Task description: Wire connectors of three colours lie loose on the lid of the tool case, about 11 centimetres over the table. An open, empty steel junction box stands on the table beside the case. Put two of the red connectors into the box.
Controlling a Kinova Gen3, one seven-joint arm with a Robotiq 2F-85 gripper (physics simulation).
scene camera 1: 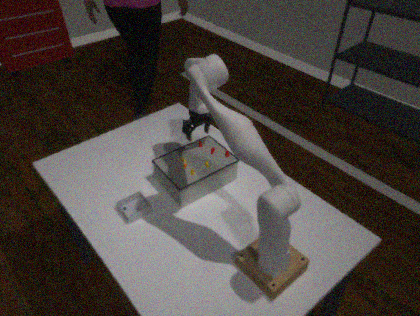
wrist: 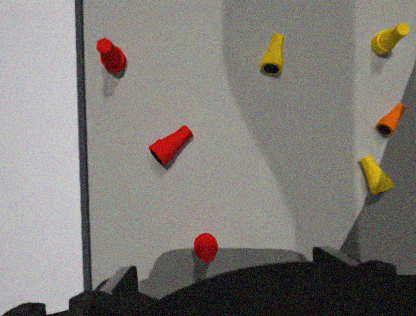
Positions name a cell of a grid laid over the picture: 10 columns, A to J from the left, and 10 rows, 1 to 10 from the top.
Labels:
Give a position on a steel junction box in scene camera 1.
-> D7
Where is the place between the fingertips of my gripper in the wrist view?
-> F9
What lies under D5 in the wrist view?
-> A red connector.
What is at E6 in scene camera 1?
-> A tool case.

